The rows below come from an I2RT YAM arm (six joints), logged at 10 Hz.
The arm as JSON. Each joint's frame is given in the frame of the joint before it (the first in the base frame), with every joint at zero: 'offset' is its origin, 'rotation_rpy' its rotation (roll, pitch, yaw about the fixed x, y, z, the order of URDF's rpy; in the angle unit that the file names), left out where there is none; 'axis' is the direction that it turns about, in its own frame. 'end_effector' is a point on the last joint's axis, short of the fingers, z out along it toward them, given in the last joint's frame.
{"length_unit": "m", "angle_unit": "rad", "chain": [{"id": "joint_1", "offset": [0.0, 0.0, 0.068], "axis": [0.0, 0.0, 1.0]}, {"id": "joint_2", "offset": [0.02, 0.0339, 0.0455], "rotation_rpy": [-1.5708, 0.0, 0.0], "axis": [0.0, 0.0, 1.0]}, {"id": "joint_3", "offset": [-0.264, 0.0, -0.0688], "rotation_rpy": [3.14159, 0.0, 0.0], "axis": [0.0, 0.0, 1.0]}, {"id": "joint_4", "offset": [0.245, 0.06, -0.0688], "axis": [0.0, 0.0, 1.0]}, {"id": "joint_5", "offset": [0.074, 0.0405, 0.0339], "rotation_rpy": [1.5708, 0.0, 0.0], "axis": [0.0, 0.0, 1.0]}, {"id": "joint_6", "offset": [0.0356, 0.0, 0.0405], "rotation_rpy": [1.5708, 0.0, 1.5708], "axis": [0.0, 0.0, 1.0]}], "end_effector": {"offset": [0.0, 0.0, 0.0], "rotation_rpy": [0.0, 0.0, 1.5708]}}
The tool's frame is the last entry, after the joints.
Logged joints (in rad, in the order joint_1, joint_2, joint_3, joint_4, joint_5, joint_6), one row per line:
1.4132 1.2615 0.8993 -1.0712 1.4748 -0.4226
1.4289 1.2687 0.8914 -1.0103 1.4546 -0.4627
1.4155 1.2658 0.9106 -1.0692 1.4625 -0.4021
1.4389 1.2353 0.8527 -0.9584 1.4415 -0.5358
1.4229 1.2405 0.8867 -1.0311 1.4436 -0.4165
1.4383 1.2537 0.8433 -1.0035 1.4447 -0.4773
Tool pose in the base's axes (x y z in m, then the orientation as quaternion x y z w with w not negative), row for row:
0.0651 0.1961 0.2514 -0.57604 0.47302 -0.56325 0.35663
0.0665 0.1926 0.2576 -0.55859 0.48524 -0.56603 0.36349
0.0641 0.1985 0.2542 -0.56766 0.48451 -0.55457 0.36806
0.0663 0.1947 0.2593 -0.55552 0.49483 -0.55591 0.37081
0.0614 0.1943 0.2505 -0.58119 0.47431 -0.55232 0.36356
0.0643 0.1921 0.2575 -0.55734 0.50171 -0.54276 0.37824
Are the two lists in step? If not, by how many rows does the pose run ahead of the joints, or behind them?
The pose runs 1 row behind the joints: the pose in row i belongs to the joints in row i - 1.
